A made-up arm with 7 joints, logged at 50 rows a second.
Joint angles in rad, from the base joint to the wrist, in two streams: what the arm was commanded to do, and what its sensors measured. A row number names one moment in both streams.
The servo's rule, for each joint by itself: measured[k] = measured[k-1] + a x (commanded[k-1-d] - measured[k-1]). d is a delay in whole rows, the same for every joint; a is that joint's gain. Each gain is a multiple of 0.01, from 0.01 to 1. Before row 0 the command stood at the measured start. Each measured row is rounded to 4 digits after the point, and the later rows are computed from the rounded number. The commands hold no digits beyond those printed.
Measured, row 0:
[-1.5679, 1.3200, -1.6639, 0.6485, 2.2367, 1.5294, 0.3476]
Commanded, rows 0 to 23:
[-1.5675, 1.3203, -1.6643, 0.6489, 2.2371, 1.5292, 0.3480]
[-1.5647, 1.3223, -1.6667, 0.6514, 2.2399, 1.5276, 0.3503]
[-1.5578, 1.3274, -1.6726, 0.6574, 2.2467, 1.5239, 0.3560]
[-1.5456, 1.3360, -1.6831, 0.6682, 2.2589, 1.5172, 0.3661]
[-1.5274, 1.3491, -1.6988, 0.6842, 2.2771, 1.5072, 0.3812]
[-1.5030, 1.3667, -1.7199, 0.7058, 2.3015, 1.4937, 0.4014]
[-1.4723, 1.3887, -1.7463, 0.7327, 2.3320, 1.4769, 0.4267]
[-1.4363, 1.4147, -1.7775, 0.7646, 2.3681, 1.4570, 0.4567]
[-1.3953, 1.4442, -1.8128, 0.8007, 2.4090, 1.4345, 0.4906]
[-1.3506, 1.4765, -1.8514, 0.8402, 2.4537, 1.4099, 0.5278]
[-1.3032, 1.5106, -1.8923, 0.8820, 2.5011, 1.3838, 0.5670]
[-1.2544, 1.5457, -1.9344, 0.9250, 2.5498, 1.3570, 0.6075]
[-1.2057, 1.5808, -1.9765, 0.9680, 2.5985, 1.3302, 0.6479]
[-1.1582, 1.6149, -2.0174, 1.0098, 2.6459, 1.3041, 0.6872]
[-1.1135, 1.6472, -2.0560, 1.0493, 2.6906, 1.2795, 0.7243]
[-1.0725, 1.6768, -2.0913, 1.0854, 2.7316, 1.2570, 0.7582]
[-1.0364, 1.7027, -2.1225, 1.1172, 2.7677, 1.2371, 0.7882]
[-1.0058, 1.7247, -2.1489, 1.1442, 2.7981, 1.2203, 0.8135]
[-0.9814, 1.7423, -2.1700, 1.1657, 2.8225, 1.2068, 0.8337]
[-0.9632, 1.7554, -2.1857, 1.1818, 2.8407, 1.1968, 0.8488]
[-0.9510, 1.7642, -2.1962, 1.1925, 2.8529, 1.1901, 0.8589]
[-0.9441, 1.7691, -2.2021, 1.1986, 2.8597, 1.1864, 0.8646]
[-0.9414, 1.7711, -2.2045, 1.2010, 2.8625, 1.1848, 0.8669]
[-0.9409, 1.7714, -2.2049, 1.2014, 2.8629, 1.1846, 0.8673]
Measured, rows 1 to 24:
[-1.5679, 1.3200, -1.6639, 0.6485, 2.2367, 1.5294, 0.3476]
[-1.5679, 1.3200, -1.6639, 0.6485, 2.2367, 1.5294, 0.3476]
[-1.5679, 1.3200, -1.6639, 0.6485, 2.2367, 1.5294, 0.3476]
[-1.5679, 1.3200, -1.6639, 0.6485, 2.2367, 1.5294, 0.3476]
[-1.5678, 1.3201, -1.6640, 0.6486, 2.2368, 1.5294, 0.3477]
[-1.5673, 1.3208, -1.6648, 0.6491, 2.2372, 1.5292, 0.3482]
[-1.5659, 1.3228, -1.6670, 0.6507, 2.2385, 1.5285, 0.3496]
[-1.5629, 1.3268, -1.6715, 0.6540, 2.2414, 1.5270, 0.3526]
[-1.5576, 1.3335, -1.6791, 0.6597, 2.2464, 1.5244, 0.3577]
[-1.5494, 1.3435, -1.6905, 0.6685, 2.2541, 1.5204, 0.3656]
[-1.5378, 1.3571, -1.7061, 0.6807, 2.2650, 1.5147, 0.3766]
[-1.5226, 1.3744, -1.7261, 0.6966, 2.2794, 1.5072, 0.3910]
[-1.5035, 1.3953, -1.7504, 0.7164, 2.2975, 1.4977, 0.4089]
[-1.4806, 1.4197, -1.7787, 0.7399, 2.3194, 1.4863, 0.4303]
[-1.4540, 1.4470, -1.8105, 0.7669, 2.3448, 1.4730, 0.4549]
[-1.4241, 1.4766, -1.8452, 0.7969, 2.3735, 1.4579, 0.4824]
[-1.3913, 1.5079, -1.8820, 0.8294, 2.4050, 1.4413, 0.5122]
[-1.3563, 1.5400, -1.9199, 0.8637, 2.4387, 1.4235, 0.5437]
[-1.3199, 1.5722, -1.9580, 0.8990, 2.4740, 1.4048, 0.5762]
[-1.2828, 1.6036, -1.9953, 0.9344, 2.5101, 1.3856, 0.6090]
[-1.2458, 1.6333, -2.0309, 0.9691, 2.5462, 1.3663, 0.6413]
[-1.2098, 1.6607, -2.0639, 1.0024, 2.5815, 1.3473, 0.6723]
[-1.1755, 1.6852, -2.0936, 1.0334, 2.6152, 1.3290, 0.7014]
[-1.1437, 1.7063, -2.1194, 1.0616, 2.6468, 1.3118, 0.7279]
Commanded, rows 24 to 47:
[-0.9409, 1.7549, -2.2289, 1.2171, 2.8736, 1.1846, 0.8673]
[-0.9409, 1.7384, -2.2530, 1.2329, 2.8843, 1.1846, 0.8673]
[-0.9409, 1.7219, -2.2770, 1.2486, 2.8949, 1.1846, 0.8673]
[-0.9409, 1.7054, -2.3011, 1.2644, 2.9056, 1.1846, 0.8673]
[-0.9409, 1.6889, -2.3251, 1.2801, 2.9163, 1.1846, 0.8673]
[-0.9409, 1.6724, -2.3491, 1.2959, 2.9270, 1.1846, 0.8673]
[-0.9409, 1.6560, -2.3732, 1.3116, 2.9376, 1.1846, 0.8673]
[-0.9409, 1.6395, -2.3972, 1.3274, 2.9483, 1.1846, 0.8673]
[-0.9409, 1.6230, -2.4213, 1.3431, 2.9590, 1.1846, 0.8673]
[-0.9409, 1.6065, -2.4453, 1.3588, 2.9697, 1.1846, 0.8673]
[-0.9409, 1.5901, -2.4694, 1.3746, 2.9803, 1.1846, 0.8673]
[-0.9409, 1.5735, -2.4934, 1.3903, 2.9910, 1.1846, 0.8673]
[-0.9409, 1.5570, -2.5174, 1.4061, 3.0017, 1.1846, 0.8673]
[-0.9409, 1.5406, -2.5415, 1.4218, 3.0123, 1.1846, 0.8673]
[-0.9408, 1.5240, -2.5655, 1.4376, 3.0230, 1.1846, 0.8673]
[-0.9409, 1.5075, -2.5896, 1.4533, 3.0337, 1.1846, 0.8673]
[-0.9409, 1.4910, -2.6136, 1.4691, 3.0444, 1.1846, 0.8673]
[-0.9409, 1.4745, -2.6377, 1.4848, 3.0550, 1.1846, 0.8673]
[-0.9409, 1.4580, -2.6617, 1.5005, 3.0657, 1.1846, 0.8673]
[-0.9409, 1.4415, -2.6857, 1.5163, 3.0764, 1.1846, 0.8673]
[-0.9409, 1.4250, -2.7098, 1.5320, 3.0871, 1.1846, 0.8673]
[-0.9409, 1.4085, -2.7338, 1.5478, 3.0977, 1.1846, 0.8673]
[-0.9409, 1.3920, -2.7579, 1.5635, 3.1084, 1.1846, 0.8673]
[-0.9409, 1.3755, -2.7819, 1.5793, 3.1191, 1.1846, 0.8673]
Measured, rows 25 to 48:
[-1.1148, 1.7237, -2.1409, 1.0865, 2.6757, 1.2960, 0.7515]
[-1.0892, 1.7373, -2.1580, 1.1078, 2.7015, 1.2818, 0.7719]
[-1.0670, 1.7474, -2.1710, 1.1255, 2.7240, 1.2692, 0.7890]
[-1.0481, 1.7546, -2.1805, 1.1399, 2.7434, 1.2582, 0.8031]
[-1.0320, 1.7547, -2.1941, 1.1546, 2.7616, 1.2486, 0.8147]
[-1.0183, 1.7498, -2.2106, 1.1695, 2.7788, 1.2403, 0.8242]
[-1.0067, 1.7414, -2.2292, 1.1845, 2.7951, 1.2331, 0.8320]
[-0.9968, 1.7306, -2.2493, 1.1997, 2.8106, 1.2268, 0.8384]
[-0.9884, 1.7181, -2.2705, 1.2150, 2.8254, 1.2213, 0.8436]
[-0.9813, 1.7044, -2.2925, 1.2304, 2.8396, 1.2165, 0.8479]
[-0.9752, 1.6899, -2.3151, 1.2458, 2.8533, 1.2124, 0.8514]
[-0.9701, 1.6748, -2.3381, 1.2613, 2.8666, 1.2088, 0.8543]
[-0.9657, 1.6593, -2.3614, 1.2768, 2.8795, 1.2057, 0.8566]
[-0.9620, 1.6435, -2.3849, 1.2924, 2.8921, 1.2030, 0.8585]
[-0.9588, 1.6275, -2.4086, 1.3080, 2.9044, 1.2006, 0.8601]
[-0.9561, 1.6113, -2.4323, 1.3236, 2.9165, 1.1985, 0.8614]
[-0.9538, 1.5950, -2.4561, 1.3393, 2.9284, 1.1967, 0.8625]
[-0.9519, 1.5787, -2.4800, 1.3550, 2.9401, 1.1951, 0.8634]
[-0.9502, 1.5623, -2.5039, 1.3707, 2.9517, 1.1937, 0.8641]
[-0.9488, 1.5459, -2.5279, 1.3864, 2.9632, 1.1925, 0.8647]
[-0.9476, 1.5294, -2.5519, 1.4021, 2.9746, 1.1915, 0.8652]
[-0.9466, 1.5129, -2.5759, 1.4178, 2.9859, 1.1906, 0.8656]
[-0.9457, 1.4964, -2.5999, 1.4335, 2.9971, 1.1898, 0.8659]
[-0.9450, 1.4799, -2.6239, 1.4492, 3.0082, 1.1891, 0.8662]

